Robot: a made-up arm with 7 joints. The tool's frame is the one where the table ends. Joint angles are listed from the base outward.
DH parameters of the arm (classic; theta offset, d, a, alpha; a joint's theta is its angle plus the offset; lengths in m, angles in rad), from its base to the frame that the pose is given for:
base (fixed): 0 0 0 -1.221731
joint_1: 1.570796 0 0 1.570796
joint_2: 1.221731 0 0 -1.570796
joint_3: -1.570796 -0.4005 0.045 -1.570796
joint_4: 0 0 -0.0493 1.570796
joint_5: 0 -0.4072 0 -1.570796
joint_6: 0 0 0 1.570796
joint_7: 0 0 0 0
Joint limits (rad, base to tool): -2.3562..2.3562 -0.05..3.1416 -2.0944..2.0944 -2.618..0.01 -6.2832..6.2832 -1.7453..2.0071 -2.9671..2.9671
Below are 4 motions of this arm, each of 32 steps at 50 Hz.
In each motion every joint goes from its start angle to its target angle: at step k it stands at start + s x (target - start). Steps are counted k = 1, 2, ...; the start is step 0. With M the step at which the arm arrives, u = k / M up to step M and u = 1 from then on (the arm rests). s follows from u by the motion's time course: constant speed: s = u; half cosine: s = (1 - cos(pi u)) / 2; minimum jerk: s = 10 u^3 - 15 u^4 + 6 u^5.
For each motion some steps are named. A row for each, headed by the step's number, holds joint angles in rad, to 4 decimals.
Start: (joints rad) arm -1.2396 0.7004 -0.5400 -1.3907 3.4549 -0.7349 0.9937
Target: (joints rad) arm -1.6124 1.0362 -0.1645 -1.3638 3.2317 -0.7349 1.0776
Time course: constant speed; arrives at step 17
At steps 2, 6, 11, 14, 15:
2: -1.2835 0.7399 -0.4958 -1.3875 3.4286 -0.7349 1.0036
6: -1.3712 0.8189 -0.4075 -1.3812 3.3761 -0.7349 1.0233
11: -1.4808 0.9177 -0.2970 -1.3733 3.3105 -0.7349 1.0480
14: -1.5466 0.9769 -0.2308 -1.3685 3.2711 -0.7349 1.0628
15: -1.5685 0.9967 -0.2087 -1.3670 3.2580 -0.7349 1.0677

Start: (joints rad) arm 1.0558 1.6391 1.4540 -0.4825 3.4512 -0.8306 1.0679
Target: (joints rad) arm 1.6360 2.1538 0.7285 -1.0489 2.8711 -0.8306 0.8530
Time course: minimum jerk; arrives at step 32
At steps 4, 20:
4: 1.0651 1.6474 1.4424 -0.4916 3.4419 -0.8306 1.0645
20: 1.4763 2.0122 0.9282 -0.8930 3.0307 -0.8306 0.9121

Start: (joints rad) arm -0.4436 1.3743 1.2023 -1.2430 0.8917 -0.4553 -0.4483
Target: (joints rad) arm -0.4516 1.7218 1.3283 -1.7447 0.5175 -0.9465 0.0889
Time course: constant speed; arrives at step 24
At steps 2, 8, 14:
2: -0.4443 1.4033 1.2128 -1.2848 0.8605 -0.4962 -0.4035
8: -0.4463 1.4901 1.2443 -1.4102 0.7670 -0.6190 -0.2692
14: -0.4483 1.5770 1.2758 -1.5357 0.6734 -0.7418 -0.1349

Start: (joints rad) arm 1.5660 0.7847 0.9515 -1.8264 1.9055 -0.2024 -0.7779
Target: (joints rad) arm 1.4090 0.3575 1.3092 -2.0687 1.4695 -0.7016 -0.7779
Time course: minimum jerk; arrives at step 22
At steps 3, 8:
3: 1.5628 0.7760 0.9588 -1.8314 1.8966 -0.2126 -0.7779
8: 1.5257 0.6750 1.0433 -1.8886 1.7936 -0.3306 -0.7779

